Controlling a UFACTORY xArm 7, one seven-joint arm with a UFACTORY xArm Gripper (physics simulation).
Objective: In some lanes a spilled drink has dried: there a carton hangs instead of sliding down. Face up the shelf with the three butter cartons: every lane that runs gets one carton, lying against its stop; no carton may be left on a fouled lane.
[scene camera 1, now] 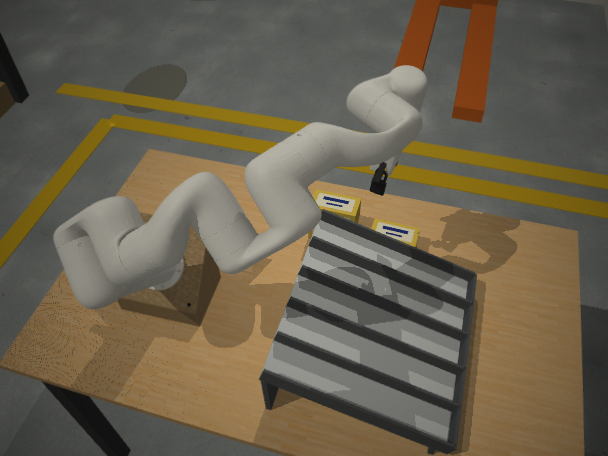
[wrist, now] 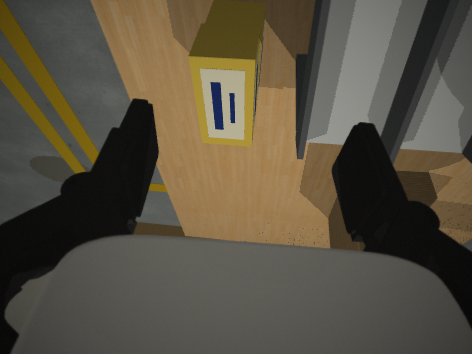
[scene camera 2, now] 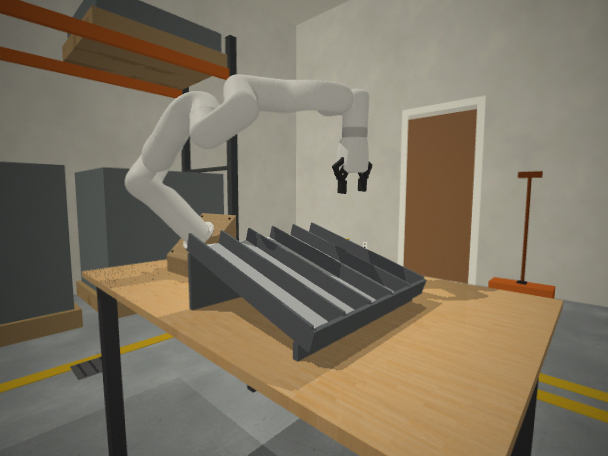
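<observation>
The sloping grey shelf has several lanes between dark dividers. No carton shows in its lanes, and I cannot tell dried drink from shadows and light patches. A yellow butter carton with a white and blue label stands upright behind the shelf's far side, near its high end. A second carton stands beside the far side rail. A third cannot be made out. My gripper is open and empty, high above the table, with the first carton below it in the wrist view.
The wooden table carries the shelf and the arm's wooden base block. The shelf's far side rail rises between the cartons and the lanes. Orange forks lie on the floor beyond the table.
</observation>
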